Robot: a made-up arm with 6 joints.
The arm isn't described. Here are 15 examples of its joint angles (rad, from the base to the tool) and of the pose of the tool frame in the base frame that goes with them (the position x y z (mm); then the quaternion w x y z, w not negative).
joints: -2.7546 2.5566 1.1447 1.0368 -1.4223 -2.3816
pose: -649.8 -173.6 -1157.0 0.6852 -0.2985 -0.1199 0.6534
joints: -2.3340 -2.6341 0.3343 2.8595 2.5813 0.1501
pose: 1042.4 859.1 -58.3 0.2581 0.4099 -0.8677 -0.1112
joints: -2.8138 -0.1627 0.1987 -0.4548 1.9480 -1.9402
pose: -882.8 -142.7 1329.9 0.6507 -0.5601 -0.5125 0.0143
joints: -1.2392 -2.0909 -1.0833 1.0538 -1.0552 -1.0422
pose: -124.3 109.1 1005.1 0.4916 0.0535 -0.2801 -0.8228
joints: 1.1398 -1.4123 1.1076 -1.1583 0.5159 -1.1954
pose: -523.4 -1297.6 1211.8 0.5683 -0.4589 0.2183 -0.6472
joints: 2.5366 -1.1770 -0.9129 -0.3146 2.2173 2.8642
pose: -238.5 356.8 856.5 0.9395 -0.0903 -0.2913 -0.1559
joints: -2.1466 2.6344 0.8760 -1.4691 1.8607 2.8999
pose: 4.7 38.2 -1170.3 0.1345 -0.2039 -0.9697 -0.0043
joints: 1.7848 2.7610 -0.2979 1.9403 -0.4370 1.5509
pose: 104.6 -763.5 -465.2 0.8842 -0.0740 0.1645 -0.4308
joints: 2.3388 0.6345 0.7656 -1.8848 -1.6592 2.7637
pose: -1030.9 993.6 892.9 0.2516 -0.3747 0.5087 -0.7332
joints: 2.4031 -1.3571 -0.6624 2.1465 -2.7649 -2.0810
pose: -104.0 -27.5 1290.2 0.7406 0.6057 0.0664 -0.2832
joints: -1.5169 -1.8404 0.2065 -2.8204 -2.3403 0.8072
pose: 100.2 1066.2 1148.3 0.4549 -0.6313 0.1940 0.5974
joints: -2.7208 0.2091 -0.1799 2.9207 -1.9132 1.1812
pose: -940.2 -598.2 672.1 0.5784 -0.3255 -0.7057 -0.2477
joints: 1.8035 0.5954 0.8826 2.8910 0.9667 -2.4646
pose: -466.5 1270.9 1260.7 0.4277 -0.3590 0.0096 0.8295
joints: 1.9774 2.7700 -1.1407 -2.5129 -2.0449 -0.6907
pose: 47.8 -450.4 557.7 0.3515 0.4126 0.2428 -0.8045
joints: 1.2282 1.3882 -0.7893 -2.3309 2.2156 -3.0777
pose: -120.7 2.2 -272.3 0.4594 0.7371 -0.3915 0.3039
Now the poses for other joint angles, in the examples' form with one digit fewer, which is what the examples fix.
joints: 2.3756 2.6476 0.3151 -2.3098 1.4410 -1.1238
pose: 273 -418 -854 0.940 0.276 -0.161 0.117
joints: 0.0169 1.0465 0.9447 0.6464 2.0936 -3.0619
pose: 1605 -105 709 0.158 0.507 0.255 0.808
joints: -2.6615 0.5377 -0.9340 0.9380 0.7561 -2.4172
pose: -553 -177 -61 0.029 -0.645 0.574 0.504
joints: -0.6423 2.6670 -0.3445 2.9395 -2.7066 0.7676
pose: -475 559 -367 0.387 0.840 -0.247 -0.288
